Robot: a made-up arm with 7 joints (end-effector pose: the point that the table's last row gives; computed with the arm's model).
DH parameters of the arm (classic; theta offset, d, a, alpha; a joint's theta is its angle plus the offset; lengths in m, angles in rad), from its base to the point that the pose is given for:
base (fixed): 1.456 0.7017 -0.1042 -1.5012
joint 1: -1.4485 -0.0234 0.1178 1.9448
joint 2: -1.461 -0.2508 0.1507 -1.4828
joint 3: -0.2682 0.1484 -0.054 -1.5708
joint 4: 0 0.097 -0.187 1.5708
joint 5: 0 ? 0.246 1.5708
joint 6: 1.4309 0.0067 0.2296 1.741
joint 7: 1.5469 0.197 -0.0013 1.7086
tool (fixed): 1.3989 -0.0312 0 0
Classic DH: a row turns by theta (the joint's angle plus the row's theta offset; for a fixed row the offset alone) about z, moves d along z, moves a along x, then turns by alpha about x.
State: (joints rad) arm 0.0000 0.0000 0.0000 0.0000 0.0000 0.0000 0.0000
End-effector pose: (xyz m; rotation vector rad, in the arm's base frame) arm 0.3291 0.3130 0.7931 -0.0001 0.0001 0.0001
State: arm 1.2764 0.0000 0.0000 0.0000 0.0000 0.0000 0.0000
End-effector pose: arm 0.2691 0.1037 0.2819 -1.2650 0.1460 0.0888
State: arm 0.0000 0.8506 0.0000 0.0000 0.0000 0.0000 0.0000
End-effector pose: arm 0.1865 0.3014 1.0949 0.2245 -0.8169 0.0748
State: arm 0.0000 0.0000 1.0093 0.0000 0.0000 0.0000 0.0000
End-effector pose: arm 0.1162 0.4484 0.7931 -0.0001 0.0001 1.0094
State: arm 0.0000 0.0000 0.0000 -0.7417 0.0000 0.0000 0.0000
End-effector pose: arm 0.3560 0.3130 1.0237 0.0000 -0.7416 0.0000
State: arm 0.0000 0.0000 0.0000 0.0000 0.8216 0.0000 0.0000
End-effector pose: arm 0.1587 0.6482 0.7931 -0.0001 0.0001 0.8217
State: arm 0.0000 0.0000 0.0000 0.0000 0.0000 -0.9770 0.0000
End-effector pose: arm 0.3705 0.3130 0.5330 -0.0001 0.9771 0.0001
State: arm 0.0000 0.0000 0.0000 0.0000 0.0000 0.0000 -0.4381
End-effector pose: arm 0.3317 0.3000 0.7955 -0.4276 -0.0741 0.0603
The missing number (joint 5, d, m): -0.319
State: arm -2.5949 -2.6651 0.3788 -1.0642 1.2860 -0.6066 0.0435
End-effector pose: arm -0.5446 -0.6094 1.2131 1.2004 -0.9945 2.7140
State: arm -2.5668 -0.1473 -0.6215 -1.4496 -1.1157 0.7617 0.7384
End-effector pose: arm -0.0532 -0.3825 0.6318 -0.8099 0.0822 2.8476
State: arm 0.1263 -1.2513 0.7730 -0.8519 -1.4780 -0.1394 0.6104
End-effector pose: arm 0.0897 -0.2113 0.4801 0.4693 0.3967 -1.3063
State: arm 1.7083 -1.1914 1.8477 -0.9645 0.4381 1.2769 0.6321
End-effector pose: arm -0.0410 0.0290 0.4776 0.9931 0.1107 0.4973
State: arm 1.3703 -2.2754 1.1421 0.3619 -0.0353 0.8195 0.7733
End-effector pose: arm -0.0829 -0.0477 0.3764 0.0884 1.2667 -1.5774
